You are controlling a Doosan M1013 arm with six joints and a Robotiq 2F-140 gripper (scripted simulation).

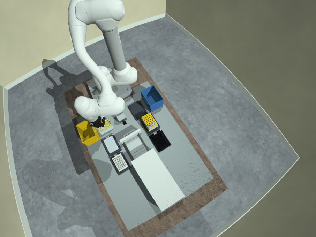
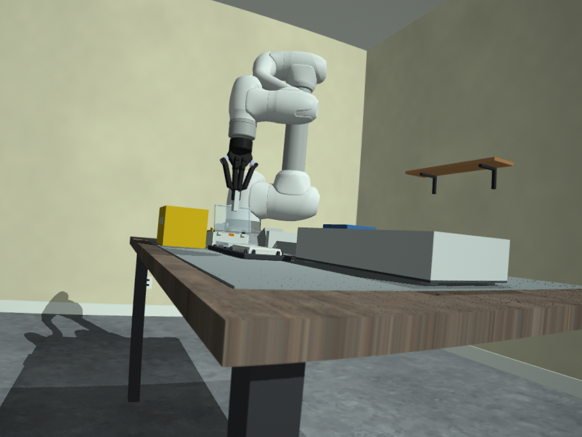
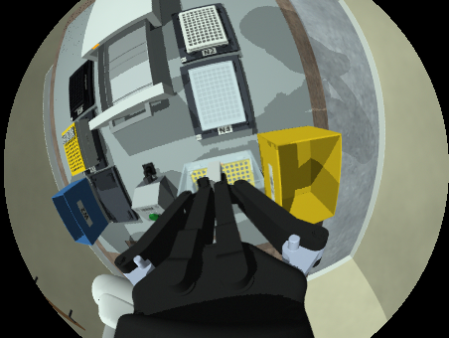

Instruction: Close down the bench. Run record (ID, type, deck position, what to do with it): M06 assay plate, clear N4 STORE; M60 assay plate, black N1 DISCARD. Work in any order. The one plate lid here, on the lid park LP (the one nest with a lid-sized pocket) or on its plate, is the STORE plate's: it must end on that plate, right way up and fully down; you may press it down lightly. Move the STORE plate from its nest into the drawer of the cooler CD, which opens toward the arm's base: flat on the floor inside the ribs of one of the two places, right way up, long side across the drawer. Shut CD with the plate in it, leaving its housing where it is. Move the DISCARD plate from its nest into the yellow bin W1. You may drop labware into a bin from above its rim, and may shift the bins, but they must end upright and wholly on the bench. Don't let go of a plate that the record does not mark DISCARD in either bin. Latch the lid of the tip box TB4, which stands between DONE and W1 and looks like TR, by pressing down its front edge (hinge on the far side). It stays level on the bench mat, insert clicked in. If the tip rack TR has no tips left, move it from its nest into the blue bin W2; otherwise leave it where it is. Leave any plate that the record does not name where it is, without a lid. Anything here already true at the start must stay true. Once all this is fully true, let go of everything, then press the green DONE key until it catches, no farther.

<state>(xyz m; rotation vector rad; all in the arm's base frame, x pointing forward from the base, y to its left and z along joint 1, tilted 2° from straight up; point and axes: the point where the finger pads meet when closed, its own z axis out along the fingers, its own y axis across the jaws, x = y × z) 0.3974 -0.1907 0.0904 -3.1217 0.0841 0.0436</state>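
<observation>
Right now the tip box lid is 60 mm below my hand and 20 mm behind it. Also, from my hand: dark nest N4: 150 mm below, 110 mm ahead, 30 mm to the right; then tip box TB4: 90 mm below, 60 mm behind; then plate lid: 140 mm below, 110 mm ahead, 30 mm to the right.
</observation>
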